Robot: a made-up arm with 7 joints. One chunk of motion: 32 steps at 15 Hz.
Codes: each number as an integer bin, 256 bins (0 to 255) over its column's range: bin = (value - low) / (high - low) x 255, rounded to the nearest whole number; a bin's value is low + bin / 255 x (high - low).
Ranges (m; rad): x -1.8..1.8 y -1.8..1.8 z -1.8..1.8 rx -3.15..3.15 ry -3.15..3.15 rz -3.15..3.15
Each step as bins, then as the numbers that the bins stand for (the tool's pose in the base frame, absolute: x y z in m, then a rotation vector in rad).
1 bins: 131 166 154 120 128 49
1 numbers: 0.0494 0.5435 0.3741 -0.1853 0.0124 -1.9394
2 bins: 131 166 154 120 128 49
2 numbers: 0.0494 0.5435 0.3741 -0.1853 0.0124 -1.9394
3 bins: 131 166 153 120 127 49
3 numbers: 0.0494 0.5435 0.3600 -0.1853 -0.0124 -1.9394
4 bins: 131 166 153 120 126 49
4 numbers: 0.0494 0.5435 0.3600 -0.1853 -0.0371 -1.9394
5 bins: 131 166 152 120 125 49
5 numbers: 0.0494 0.5435 0.3459 -0.1853 -0.0618 -1.9394
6 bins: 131 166 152 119 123 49
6 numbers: 0.0494 0.5435 0.3459 -0.2100 -0.1112 -1.9394
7 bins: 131 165 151 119 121 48
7 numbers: 0.0494 0.5294 0.3318 -0.2100 -0.1606 -1.9641
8 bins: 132 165 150 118 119 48
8 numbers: 0.0635 0.5294 0.3176 -0.2347 -0.2100 -1.9641
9 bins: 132 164 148 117 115 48
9 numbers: 0.0635 0.5153 0.2894 -0.2594 -0.3088 -1.9641
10 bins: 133 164 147 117 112 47
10 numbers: 0.0776 0.5153 0.2753 -0.2594 -0.3829 -1.9888
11 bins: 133 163 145 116 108 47
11 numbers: 0.0776 0.5012 0.2471 -0.2841 -0.4818 -1.9888
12 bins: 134 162 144 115 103 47
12 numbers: 0.0918 0.4871 0.2329 -0.3088 -0.6053 -1.9888
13 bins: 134 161 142 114 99 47
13 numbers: 0.0918 0.4729 0.2047 -0.3335 -0.7041 -1.9888
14 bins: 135 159 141 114 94 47
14 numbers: 0.1059 0.4447 0.1906 -0.3335 -0.8276 -1.9888
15 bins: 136 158 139 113 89 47
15 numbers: 0.1200 0.4306 0.1624 -0.3582 -0.9512 -1.9888
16 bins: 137 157 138 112 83 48
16 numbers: 0.1341 0.4165 0.1482 -0.3829 -1.0994 -1.9641
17 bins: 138 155 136 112 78 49
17 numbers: 0.1482 0.3882 0.1200 -0.3829 -1.2229 -1.9394
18 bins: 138 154 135 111 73 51
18 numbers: 0.1482 0.3741 0.1059 -0.4076 -1.3465 -1.8900
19 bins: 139 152 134 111 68 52
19 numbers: 0.1624 0.3459 0.0918 -0.4076 -1.4700 -1.8653
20 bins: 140 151 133 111 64 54
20 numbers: 0.1765 0.3318 0.0776 -0.4076 -1.5688 -1.8159
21 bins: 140 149 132 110 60 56
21 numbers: 0.1765 0.3035 0.0635 -0.4324 -1.6676 -1.7665
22 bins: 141 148 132 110 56 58
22 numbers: 0.1906 0.2894 0.0635 -0.4324 -1.7665 -1.7171
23 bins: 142 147 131 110 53 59
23 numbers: 0.2047 0.2753 0.0494 -0.4324 -1.8406 -1.6924
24 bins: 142 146 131 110 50 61
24 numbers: 0.2047 0.2612 0.0494 -0.4324 -1.9147 -1.6429
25 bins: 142 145 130 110 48 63
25 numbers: 0.2047 0.2471 0.0353 -0.4324 -1.9641 -1.5935
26 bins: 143 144 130 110 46 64
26 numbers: 0.2188 0.2329 0.0353 -0.4324 -2.0135 -1.5688
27 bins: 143 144 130 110 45 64
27 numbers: 0.2188 0.2329 0.0353 -0.4324 -2.0382 -1.5688
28 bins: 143 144 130 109 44 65
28 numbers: 0.2188 0.2329 0.0353 -0.4571 -2.0629 -1.5441
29 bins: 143 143 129 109 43 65
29 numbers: 0.2188 0.2188 0.0212 -0.4571 -2.0876 -1.5441
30 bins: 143 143 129 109 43 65
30 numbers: 0.2188 0.2188 0.0212 -0.4571 -2.0876 -1.5441
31 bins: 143 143 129 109 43 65
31 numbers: 0.2188 0.2188 0.0212 -0.4571 -2.0876 -1.5441
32 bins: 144 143 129 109 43 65
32 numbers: 0.2329 0.2188 0.0212 -0.4571 -2.0876 -1.5441
